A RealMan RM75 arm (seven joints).
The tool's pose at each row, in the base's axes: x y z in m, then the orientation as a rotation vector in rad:
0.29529, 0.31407, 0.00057, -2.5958, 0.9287, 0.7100
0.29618, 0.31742, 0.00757, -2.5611, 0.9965, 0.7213
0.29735, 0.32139, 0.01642, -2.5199, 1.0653, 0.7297
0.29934, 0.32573, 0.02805, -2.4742, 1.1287, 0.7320
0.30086, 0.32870, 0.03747, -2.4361, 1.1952, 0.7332
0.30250, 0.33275, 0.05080, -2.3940, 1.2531, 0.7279
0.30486, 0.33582, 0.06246, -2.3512, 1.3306, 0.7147
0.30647, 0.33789, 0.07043, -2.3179, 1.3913, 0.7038
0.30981, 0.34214, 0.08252, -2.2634, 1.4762, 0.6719
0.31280, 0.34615, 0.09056, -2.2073, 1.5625, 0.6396
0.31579, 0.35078, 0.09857, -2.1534, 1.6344, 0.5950
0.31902, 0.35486, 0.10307, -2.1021, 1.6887, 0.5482
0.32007, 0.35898, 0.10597, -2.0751, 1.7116, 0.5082
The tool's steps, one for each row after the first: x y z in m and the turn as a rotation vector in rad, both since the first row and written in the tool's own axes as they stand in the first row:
-0.00489, -0.00383, -0.00474, 0.0173, -0.0078, 0.0502
-0.01091, -0.00850, -0.01085, 0.0395, -0.0160, 0.1017
-0.01806, -0.01428, -0.01942, 0.0672, -0.0233, 0.1495
-0.02364, -0.01850, -0.02656, 0.0870, -0.0255, 0.1996
-0.03180, -0.02401, -0.03655, 0.1131, -0.0271, 0.2436
-0.03808, -0.02908, -0.04582, 0.1376, -0.0193, 0.3013
-0.04236, -0.03253, -0.05216, 0.1552, -0.0122, 0.3469
-0.04881, -0.03917, -0.06162, 0.1912, 0.0050, 0.4105
-0.05319, -0.04498, -0.06769, 0.2252, 0.0234, 0.4764
-0.05787, -0.05125, -0.07346, 0.2643, 0.0474, 0.5315
-0.06021, -0.05690, -0.07662, 0.3058, 0.0702, 0.5744
-0.06317, -0.06097, -0.07766, 0.3353, 0.0904, 0.5916

